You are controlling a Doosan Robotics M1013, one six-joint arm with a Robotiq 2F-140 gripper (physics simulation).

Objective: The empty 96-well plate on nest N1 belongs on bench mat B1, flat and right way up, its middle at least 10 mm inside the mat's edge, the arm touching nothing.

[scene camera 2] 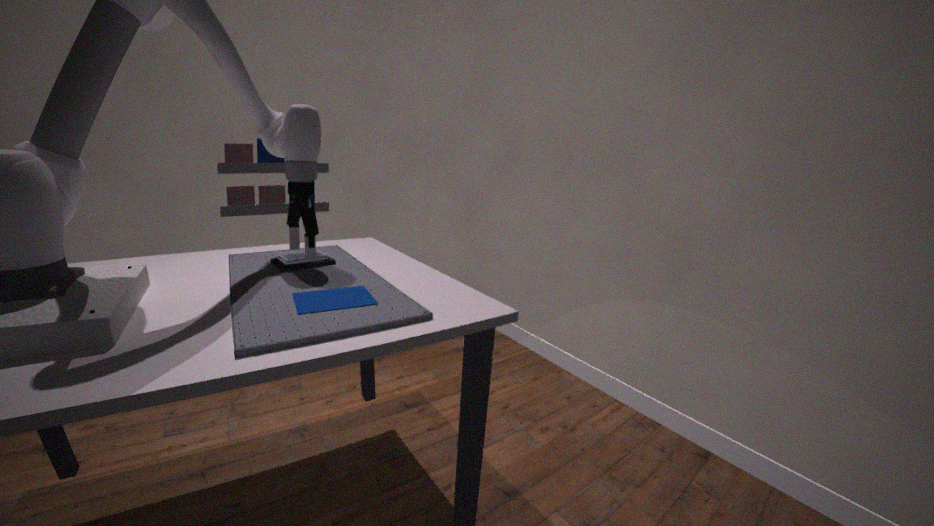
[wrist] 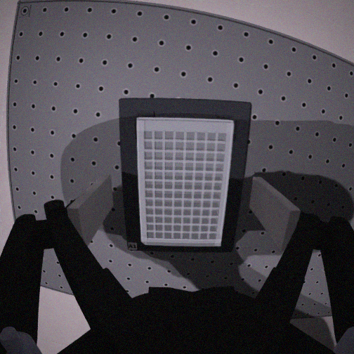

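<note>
The empty 96-well plate is pale, flat and right way up on the dark nest N1. My gripper is open and points down, low over the plate. In the wrist view one pale finger pad stands to each side of the plate and nest, with nothing held. Whether the tips are below the plate's top is hard to tell. The blue bench mat B1 lies flat nearer the camera in the scene view; it does not show in the wrist view.
Nest and mat are on a grey perforated board on the white table. The arm's base stands on a pale block at the left. Wall shelves with boxes show behind the arm. The arm's shadow crosses the board.
</note>
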